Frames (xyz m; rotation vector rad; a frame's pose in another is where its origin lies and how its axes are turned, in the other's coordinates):
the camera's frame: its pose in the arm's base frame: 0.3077 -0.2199 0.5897 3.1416 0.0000 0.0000
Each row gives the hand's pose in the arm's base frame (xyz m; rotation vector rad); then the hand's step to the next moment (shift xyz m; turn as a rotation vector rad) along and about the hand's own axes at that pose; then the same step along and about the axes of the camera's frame.
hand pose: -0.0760 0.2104 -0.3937 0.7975 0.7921 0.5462
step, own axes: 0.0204 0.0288 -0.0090 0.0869 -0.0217 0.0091
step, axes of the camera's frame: 0.0010 -0.0349 -0.0105 0.0618 -0.0435 0.0489
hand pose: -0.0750 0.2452 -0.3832 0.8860 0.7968 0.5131
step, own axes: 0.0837 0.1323 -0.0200 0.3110 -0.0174 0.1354
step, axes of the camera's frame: 0.0255 -0.1393 -0.0698 0.2979 -0.1391 0.0851
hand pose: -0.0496 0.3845 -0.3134 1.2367 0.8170 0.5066
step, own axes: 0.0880 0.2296 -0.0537 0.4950 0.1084 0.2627
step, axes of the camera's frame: 0.0332 -0.1611 -0.1905 0.5226 -0.2296 0.0000
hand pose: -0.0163 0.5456 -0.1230 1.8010 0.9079 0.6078
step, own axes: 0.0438 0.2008 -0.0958 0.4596 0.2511 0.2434
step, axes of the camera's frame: 0.0167 -0.0415 -0.2223 0.5312 -0.1789 -0.1391
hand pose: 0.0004 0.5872 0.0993 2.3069 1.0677 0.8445
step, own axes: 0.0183 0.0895 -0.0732 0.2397 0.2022 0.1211
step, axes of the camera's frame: 0.0043 0.0279 -0.1136 0.3093 -0.0519 -0.1210
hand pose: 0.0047 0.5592 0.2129 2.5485 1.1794 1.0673
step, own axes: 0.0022 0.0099 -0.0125 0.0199 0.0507 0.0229
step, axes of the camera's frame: -0.0011 0.0072 -0.0143 0.0549 0.0168 -0.0139
